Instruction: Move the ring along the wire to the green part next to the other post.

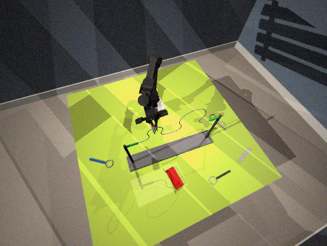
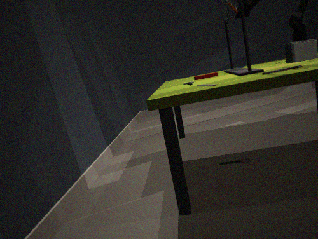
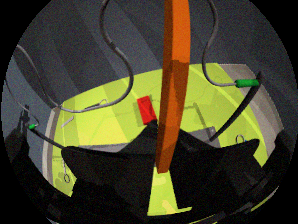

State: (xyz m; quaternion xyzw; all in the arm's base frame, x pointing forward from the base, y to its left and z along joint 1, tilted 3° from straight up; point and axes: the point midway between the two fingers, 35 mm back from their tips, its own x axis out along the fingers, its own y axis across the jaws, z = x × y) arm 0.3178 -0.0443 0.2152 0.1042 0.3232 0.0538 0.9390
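The orange-handled ring lies 2 cm ahead of my gripper tip, 2 cm to the right of it and 9 cm above it. The rest, counted from my gripper tip: blue-handled ring 2 cm ahead, 39 cm to the right, 32 cm below; then red block 22 cm ahead, 9 cm to the left, 31 cm below; then dark-handled ring 28 cm ahead, 39 cm to the left, 32 cm below.
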